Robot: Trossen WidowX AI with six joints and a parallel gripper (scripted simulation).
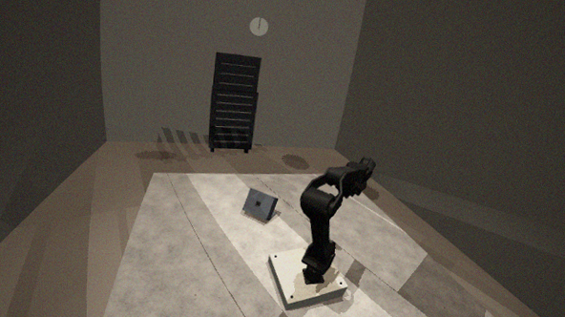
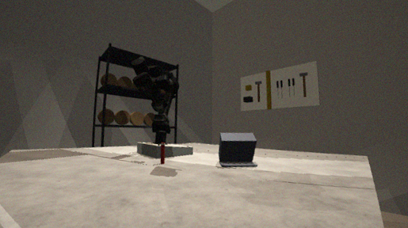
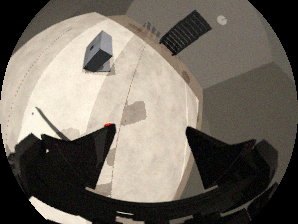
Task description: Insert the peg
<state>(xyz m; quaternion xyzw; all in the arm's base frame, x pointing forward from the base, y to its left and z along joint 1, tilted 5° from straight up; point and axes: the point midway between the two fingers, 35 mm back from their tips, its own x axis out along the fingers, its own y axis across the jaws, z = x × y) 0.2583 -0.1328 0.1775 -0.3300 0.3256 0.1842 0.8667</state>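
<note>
The red peg lies 160 mm below my gripper tip, 30 mm to the left of it and 10 mm behind it. From my gripper tip the other things lie so: sloped grey-blue panel (280 mm to the left, 160 mm below, 130 mm ahead).
</note>
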